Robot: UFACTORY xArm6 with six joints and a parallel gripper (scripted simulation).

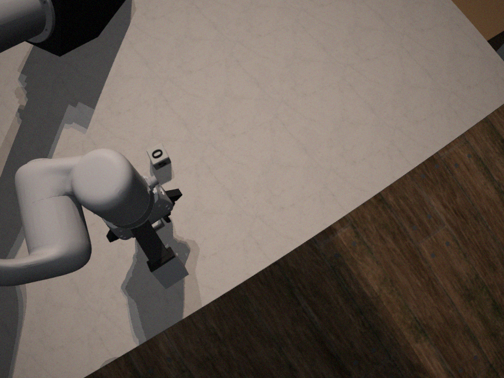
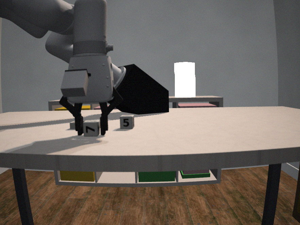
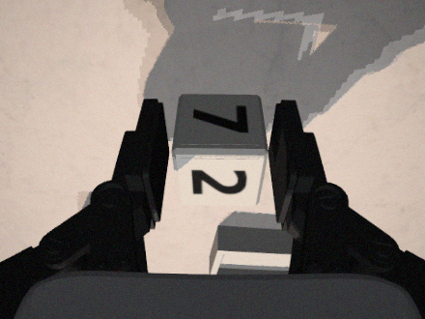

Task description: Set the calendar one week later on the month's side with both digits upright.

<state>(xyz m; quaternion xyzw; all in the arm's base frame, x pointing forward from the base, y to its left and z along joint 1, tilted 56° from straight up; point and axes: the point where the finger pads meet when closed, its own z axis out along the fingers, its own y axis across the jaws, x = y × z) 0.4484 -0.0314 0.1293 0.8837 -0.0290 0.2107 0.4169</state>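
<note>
My hand is 10 mm above the white cube. Round my hand: grey tray: 120 mm behind, 10 mm to the right, 10 mm below.
</note>
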